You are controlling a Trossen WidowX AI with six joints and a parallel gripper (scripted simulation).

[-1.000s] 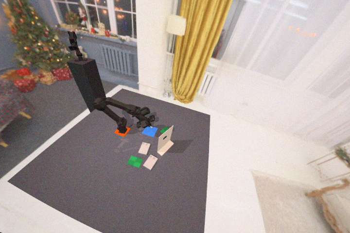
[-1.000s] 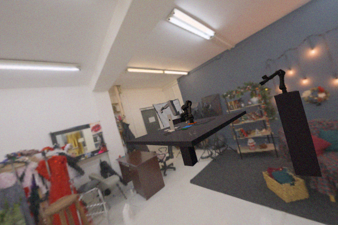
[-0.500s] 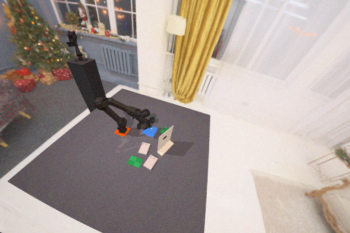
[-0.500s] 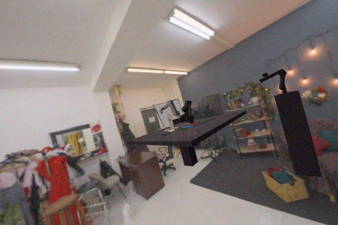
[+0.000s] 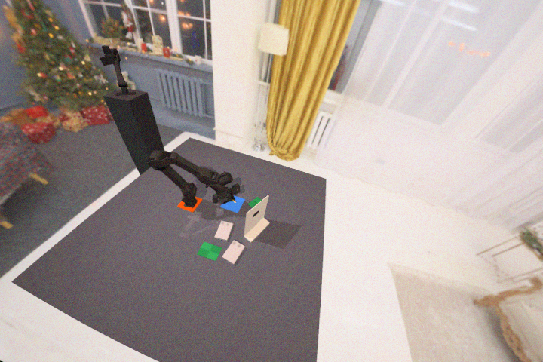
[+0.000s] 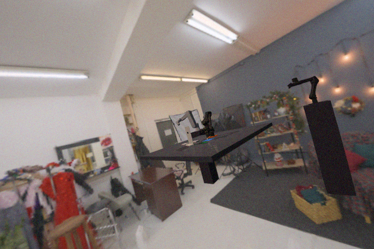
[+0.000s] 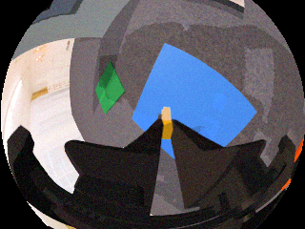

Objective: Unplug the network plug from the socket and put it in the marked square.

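Right now my gripper tip is 3 cm above the marked square and 1 cm past it. Round my gripper tip: upright panel (17 cm ahead, 15 cm to the right, 7 cm above).
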